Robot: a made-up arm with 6 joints. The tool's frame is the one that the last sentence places.
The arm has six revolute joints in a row. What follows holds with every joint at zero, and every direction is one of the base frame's.
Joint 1 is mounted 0.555 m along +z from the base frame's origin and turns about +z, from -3.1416 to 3.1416 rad.
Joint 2 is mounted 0.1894 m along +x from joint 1 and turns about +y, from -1.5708 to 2.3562 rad.
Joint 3 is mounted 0.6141 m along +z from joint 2 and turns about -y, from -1.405 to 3.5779 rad.
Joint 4 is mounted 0.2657 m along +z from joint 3 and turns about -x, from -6.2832 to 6.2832 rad.
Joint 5 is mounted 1.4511 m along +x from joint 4 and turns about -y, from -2.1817 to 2.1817 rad.
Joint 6 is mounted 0.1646 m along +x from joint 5 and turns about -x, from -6.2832 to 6.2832 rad.
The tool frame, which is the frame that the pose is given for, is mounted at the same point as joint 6; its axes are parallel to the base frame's.
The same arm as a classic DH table. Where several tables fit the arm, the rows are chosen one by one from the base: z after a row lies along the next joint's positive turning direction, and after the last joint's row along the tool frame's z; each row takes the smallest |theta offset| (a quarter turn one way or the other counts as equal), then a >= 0, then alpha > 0; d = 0 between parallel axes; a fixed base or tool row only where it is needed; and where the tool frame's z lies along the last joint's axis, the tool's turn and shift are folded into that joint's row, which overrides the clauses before.
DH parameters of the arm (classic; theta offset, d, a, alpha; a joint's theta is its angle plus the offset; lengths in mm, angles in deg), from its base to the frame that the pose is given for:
joint 1: 0.00 555.0 189.4 -90.00
joint 2: -90.00 0.0 614.1 180.00
joint 3: 0.00 0.0 265.7 -90.00
joint 4: 0.00 -1451.1 0.0 90.00
joint 5: 0.00 0.0 0.0 -90.00
joint 6: 90.00 -164.6 0.0 90.00
tool (fixed): -90.00 0.0 0.0 0.00
Joint limits (deg, base to tool): -180.00..180.00 -90.00..135.00 -80.50..205.00 -360.00..360.00 -125.00..125.00 -360.00..360.00

